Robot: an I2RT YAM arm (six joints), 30 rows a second.
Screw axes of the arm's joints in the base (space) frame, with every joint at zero. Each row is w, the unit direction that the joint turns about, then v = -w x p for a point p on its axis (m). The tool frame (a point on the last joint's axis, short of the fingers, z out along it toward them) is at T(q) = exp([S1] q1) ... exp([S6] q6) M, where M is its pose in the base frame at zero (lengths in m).
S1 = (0, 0, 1, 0, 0, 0)
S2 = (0, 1, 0, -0.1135, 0, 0.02)
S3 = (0, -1, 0, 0.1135, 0, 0.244)
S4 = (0, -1, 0, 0.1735, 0, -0.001)
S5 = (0, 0, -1, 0, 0.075, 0)
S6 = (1, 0, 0, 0, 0.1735, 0)
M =
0 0 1 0.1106
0 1 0 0
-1 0 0 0.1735
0 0 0 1
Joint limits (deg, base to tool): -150..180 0..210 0..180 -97..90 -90..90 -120..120
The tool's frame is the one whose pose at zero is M.
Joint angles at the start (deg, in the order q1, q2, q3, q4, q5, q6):
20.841 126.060 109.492 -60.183 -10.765 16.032
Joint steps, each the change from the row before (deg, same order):
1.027 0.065 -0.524 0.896 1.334 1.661
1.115 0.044 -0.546 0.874 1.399 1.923
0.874 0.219 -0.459 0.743 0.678 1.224
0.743 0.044 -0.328 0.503 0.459 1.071
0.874 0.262 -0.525 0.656 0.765 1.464
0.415 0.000 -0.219 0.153 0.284 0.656
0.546 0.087 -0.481 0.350 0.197 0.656
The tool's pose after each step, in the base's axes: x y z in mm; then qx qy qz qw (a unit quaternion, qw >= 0). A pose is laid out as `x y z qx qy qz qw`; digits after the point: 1 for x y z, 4 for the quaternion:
418.2 174.1 205.7 -0.0457 0.9886 0.1166 0.0831
415.6 181.7 203.0 -0.0375 0.9896 0.1084 0.0867
413.6 187.9 199.4 -0.0338 0.9901 0.1048 0.0875
411.5 193.1 197.7 -0.0306 0.9903 0.1030 0.0885
409.1 199.1 193.4 -0.0246 0.9909 0.0983 0.0881
407.5 201.8 192.4 -0.0222 0.9912 0.0967 0.0877
405.3 205.4 189.6 -0.0210 0.9915 0.0952 0.0857

